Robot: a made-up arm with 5 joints. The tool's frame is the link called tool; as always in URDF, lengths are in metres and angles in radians.
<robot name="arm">
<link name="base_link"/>
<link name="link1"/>
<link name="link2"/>
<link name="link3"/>
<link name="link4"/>
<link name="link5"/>
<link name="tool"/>
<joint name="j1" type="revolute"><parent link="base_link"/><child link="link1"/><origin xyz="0 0 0.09" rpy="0 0 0"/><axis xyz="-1 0 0"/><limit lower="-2.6" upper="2.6"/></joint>
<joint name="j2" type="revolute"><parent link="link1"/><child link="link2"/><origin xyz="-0.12 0.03 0.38" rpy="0 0 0"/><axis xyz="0 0 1"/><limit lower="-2.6" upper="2.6"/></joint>
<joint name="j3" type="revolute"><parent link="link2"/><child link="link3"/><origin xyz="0.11 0.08 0.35" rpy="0 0 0"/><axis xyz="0 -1 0"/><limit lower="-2.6" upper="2.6"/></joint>
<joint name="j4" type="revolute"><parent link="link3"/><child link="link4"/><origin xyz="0.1 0 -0.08" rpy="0 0 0"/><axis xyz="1 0 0"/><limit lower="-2.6" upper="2.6"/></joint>
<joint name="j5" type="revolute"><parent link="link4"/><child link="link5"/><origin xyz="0.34 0.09 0.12" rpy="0 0 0"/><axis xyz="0 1 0"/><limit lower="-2.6" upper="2.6"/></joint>
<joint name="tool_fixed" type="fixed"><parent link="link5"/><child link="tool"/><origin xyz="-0.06 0.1 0.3" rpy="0 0 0"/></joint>
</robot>
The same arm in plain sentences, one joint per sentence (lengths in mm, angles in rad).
The arm has five revolute joints in a row. What follows holds with every joint at zero, and every direction is one of the base frame's. Joint 1 is mounted 90.0 mm along +z from the base frame's origin and rotates about -x, from -2.6000 to 2.6000 rad. Joint 2 is mounted 120.0 mm along -x and 30.0 mm along +y and 380.0 mm along +z from joint 1 and rotates about +z, from -2.6000 to 2.6000 rad. Joint 3 is mounted 110.0 mm along +x and 80.0 mm along +y and 350.0 mm along +z from joint 2 and rotates about -y, from -2.6000 to 2.6000 rad. Joint 4 is mounted 100.0 mm along +x and 80.0 mm along -z from joint 3 and rotates about +x, from -2.6000 to 2.6000 rad. Joint 5 is mounted 340.0 mm along +x and 90.0 mm along +y and 120.0 mm along +z from joint 4 and rotates about +y, from -2.6000 to 2.6000 rad. The tool frame, which is the frame that the pose is given for, is mounted 60.0 mm along -x and 100.0 mm along +y and 300.0 mm along +z from joint 5; its axes are parallel to the base frame's.
